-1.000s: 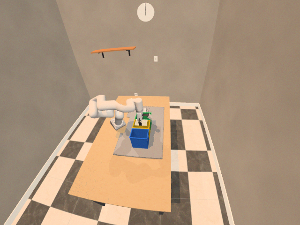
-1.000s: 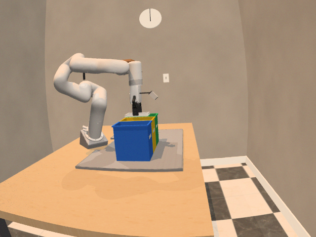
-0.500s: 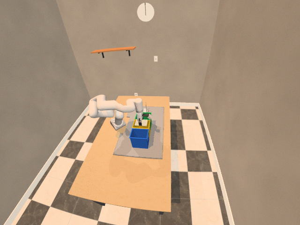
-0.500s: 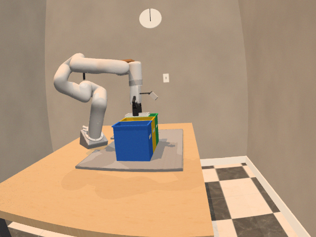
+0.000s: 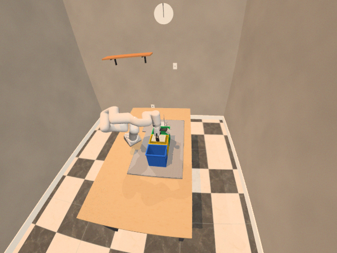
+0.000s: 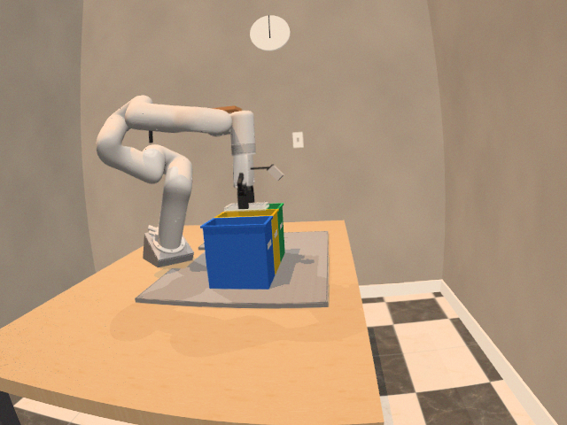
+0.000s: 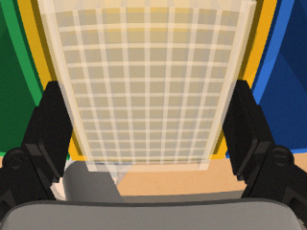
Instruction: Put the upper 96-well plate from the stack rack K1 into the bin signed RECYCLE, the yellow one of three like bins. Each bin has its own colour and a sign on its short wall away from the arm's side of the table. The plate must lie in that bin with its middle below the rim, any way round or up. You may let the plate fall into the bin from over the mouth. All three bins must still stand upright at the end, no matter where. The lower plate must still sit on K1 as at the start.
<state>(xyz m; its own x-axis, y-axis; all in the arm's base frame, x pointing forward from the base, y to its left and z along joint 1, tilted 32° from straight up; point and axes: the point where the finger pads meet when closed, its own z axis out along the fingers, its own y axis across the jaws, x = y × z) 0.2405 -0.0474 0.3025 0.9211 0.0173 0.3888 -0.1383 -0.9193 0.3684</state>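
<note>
My hand is 12 cm above the yellow bin.
</note>
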